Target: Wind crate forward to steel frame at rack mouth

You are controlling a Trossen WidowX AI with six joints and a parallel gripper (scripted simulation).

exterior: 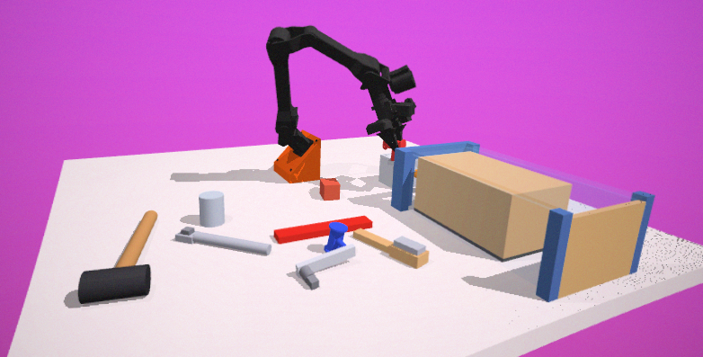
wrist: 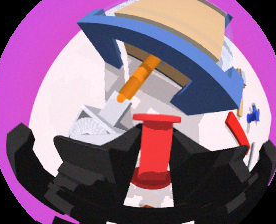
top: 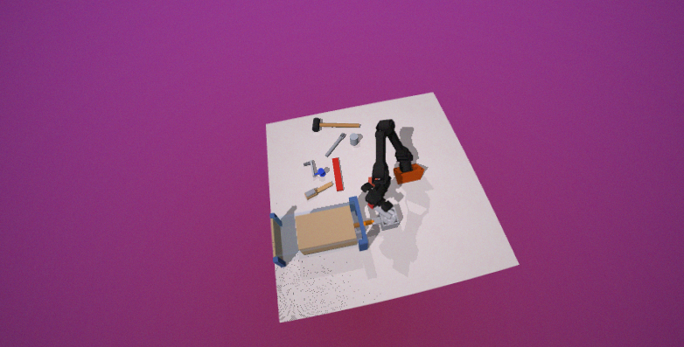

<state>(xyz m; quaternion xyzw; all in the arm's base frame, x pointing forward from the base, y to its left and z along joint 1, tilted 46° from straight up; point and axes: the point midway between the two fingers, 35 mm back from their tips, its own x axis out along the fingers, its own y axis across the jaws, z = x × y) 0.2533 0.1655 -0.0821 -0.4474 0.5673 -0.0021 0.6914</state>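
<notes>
The red-knobbed crank lies 4 cm behind my gripper tip, 3 cm below it and 2 cm to the left of it. Round my gripper tip: rack 32 cm ahead, 6 cm to the left, 5 cm below; then red knob 2 cm behind, 1 cm to the right; then grey winch 10 cm below, 10 cm behind, 6 cm to the left.
</notes>
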